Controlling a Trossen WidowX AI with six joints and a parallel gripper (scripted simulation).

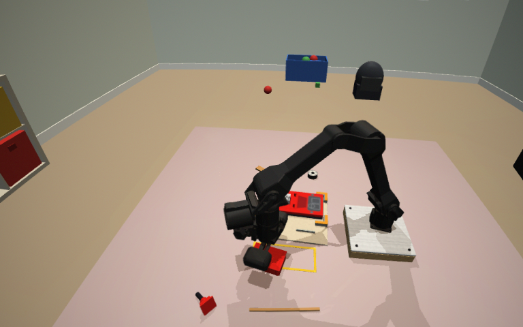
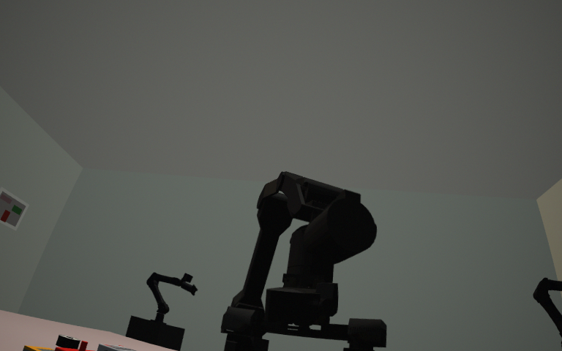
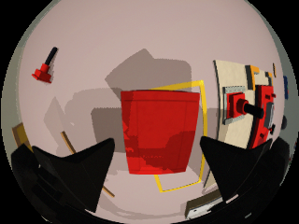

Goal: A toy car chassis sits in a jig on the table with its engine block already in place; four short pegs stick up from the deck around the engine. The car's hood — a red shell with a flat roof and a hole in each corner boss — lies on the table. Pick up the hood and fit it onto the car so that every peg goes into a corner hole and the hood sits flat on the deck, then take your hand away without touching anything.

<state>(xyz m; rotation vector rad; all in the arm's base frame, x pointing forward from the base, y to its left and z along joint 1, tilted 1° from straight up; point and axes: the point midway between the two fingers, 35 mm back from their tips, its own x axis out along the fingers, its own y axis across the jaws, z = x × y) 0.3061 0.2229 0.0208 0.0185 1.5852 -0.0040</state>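
Now: the red hood 1 cm below my gripper tip. Also, from my gripper tip: wooden stick 12 cm to the left, 9 cm behind, 2 cm below; then beige jig 22 cm to the right, 1 cm below, 1 cm behind.
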